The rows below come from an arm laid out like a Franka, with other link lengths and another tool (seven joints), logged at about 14 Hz.
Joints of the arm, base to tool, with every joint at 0 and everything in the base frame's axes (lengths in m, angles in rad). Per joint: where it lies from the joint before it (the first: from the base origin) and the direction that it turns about. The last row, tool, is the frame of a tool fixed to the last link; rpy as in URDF.
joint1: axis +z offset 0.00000 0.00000 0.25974
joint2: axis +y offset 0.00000 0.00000 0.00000
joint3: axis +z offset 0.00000 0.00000 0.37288
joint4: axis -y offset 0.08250 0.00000 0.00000
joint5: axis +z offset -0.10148 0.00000 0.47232
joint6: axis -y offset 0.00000 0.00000 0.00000
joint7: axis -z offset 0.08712 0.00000 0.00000
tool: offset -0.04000 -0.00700 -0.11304 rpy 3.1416 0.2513 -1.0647
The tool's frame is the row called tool.
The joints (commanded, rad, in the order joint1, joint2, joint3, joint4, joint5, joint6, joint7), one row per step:
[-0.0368 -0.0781 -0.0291 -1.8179 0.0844 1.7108 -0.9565]
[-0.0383 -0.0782 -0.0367 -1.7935 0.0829 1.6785 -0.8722]
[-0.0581 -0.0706 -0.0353 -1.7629 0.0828 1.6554 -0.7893]
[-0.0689 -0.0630 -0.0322 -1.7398 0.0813 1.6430 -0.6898]
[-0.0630 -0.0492 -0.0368 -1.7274 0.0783 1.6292 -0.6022]
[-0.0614 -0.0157 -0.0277 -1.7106 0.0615 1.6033 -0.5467]
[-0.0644 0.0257 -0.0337 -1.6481 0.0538 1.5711 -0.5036]
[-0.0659 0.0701 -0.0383 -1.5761 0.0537 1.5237 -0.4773]
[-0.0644 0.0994 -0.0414 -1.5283 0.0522 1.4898 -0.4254]
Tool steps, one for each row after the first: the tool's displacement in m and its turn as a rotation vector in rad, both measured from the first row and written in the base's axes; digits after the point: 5 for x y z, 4 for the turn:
[-0.00504 -0.00362 0.01157 -0.0021 0.0151 -0.0901]
[-0.00704 -0.01244 0.02250 -0.0044 0.0224 -0.1892]
[-0.00806 -0.01444 0.03007 -0.0085 0.0279 -0.2949]
[-0.00679 -0.01155 0.02809 -0.0151 0.0503 -0.3793]
[0.00089 -0.00553 0.01621 -0.0403 0.0952 -0.4202]
[0.01228 -0.01114 0.02273 -0.0526 0.1083 -0.4696]
[0.02364 -0.01451 0.03086 -0.0585 0.1297 -0.4988]
[0.03005 -0.01404 0.03608 -0.0675 0.1480 -0.5498]

